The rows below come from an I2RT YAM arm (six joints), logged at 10 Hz.
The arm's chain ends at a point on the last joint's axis. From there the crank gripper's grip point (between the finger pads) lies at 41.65 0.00 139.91 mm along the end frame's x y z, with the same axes.
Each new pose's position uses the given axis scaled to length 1; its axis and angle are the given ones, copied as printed.
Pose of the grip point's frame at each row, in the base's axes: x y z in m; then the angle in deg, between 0 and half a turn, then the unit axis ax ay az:
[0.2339, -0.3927, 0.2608, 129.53, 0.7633, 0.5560, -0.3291]
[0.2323, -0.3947, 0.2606, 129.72, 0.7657, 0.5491, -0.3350]
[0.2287, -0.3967, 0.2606, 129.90, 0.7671, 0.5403, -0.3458]
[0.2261, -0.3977, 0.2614, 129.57, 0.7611, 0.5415, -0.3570]
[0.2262, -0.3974, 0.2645, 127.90, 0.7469, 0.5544, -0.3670]
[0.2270, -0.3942, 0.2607, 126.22, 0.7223, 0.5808, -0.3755]
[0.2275, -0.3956, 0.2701, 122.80, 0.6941, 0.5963, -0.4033]
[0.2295, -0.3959, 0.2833, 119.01, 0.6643, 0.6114, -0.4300]
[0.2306, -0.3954, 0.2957, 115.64, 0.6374, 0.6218, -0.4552]
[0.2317, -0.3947, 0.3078, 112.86, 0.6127, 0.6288, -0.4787]
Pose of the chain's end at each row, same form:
[0.2182, -0.2868, 0.3600, 129.53, 0.7633, 0.5560, -0.3291]
[0.2186, -0.2881, 0.3594, 129.72, 0.7657, 0.5491, -0.3350]
[0.2181, -0.2887, 0.3583, 129.90, 0.7671, 0.5403, -0.3458]
[0.2170, -0.2880, 0.3572, 129.57, 0.7611, 0.5415, -0.3570]
[0.2150, -0.2848, 0.3567, 127.90, 0.7469, 0.5544, -0.3670]
[0.2119, -0.2793, 0.3495, 126.22, 0.7223, 0.5808, -0.3755]
[0.2094, -0.2746, 0.3497, 122.80, 0.6941, 0.5963, -0.4033]
[0.2069, -0.2695, 0.3527, 119.01, 0.6643, 0.6114, -0.4300]
[0.2041, -0.2648, 0.3554, 115.64, 0.6374, 0.6218, -0.4552]
[0.2021, -0.2611, 0.3587, 112.86, 0.6127, 0.6288, -0.4787]

